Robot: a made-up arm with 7 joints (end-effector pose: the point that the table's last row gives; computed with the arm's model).
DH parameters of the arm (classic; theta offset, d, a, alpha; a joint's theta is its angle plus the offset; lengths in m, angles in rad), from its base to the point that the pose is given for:
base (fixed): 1.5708 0 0.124 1.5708
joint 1: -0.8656 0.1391 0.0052 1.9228
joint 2: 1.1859 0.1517 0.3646 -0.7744
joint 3: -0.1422 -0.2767 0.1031 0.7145
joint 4: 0 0.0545 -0.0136 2.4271
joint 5: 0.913 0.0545 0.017 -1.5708
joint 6: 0 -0.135 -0.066 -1.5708
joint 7: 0 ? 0.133 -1.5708
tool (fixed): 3.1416 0.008 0 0
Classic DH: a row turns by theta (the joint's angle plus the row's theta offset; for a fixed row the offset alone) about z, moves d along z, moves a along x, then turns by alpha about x.
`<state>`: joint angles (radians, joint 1 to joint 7).
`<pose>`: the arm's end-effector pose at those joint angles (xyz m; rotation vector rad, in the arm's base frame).
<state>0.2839 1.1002 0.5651 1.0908 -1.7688 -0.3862 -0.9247</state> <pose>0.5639 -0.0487 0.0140 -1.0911 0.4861 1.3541</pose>
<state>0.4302 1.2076 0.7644 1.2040 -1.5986 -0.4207 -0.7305</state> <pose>0.5272 -0.0619 0.0377 -1.2428 0.4902 1.0541</pose>
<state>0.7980 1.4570 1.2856 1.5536 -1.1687 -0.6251 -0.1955</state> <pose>0.4443 -0.0544 0.0216 -1.4158 0.8180 0.2395</pose>
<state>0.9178 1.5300 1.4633 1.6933 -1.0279 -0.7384 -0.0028</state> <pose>0.4357 -0.0392 -0.0052 -1.4129 1.0297 -0.0236</pose>
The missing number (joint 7, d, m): 0.045
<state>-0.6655 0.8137 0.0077 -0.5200 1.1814 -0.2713 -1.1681</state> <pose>0.5858 -0.0684 -0.0267 2.5906 -0.7550 -0.5167</pose>
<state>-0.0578 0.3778 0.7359 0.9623 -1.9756 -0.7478 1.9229</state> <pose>0.4363 0.2361 -0.3968 2.0047 -1.0049 0.7761</pose>
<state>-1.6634 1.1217 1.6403 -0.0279 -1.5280 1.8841 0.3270</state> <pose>0.4513 0.0739 0.1126 2.1918 0.7761 -0.8049</pose>
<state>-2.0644 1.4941 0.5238 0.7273 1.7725 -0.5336 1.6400</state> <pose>0.5025 0.6399 0.3456 1.8167 -1.3083 -1.7358</pose>
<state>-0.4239 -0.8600 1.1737 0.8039 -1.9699 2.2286 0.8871</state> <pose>-0.0507 0.4069 -0.4298 -0.7977 -0.4828 0.2142</pose>
